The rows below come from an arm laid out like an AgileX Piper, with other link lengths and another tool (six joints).
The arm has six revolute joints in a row. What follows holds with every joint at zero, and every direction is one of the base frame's.
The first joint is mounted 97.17 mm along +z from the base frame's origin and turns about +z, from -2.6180 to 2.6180 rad.
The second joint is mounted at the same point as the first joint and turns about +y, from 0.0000 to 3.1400 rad.
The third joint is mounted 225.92 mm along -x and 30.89 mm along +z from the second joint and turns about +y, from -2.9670 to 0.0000 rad.
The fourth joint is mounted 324.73 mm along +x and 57.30 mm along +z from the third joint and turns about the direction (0.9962, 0, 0.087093), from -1.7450 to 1.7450 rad.
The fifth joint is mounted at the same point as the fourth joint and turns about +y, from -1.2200 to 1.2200 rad.
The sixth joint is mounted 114.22 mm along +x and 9.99 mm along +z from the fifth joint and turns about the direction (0.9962, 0, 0.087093), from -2.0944 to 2.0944 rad.
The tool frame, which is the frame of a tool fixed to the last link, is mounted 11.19 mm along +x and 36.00 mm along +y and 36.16 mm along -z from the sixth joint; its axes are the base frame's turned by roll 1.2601, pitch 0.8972 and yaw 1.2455 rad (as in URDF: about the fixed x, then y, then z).
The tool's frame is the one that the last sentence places.
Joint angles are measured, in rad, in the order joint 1, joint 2, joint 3, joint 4, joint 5, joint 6. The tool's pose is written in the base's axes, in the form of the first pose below.
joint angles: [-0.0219 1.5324 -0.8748 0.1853 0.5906 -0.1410]
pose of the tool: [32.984, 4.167, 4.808, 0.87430, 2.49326, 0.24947]
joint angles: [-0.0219 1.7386 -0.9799 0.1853 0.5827 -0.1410]
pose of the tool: [34.741, 4.117, 0.916, 0.90722, 2.57856, 0.21433]
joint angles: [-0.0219 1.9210 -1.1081 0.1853 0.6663 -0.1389]
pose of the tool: [35.819, 4.217, -2.018, 0.94449, 2.70994, 0.17840]
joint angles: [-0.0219 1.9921 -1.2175 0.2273 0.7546 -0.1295]
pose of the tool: [37.492, 4.765, -1.476, 1.00471, 2.74888, 0.21738]
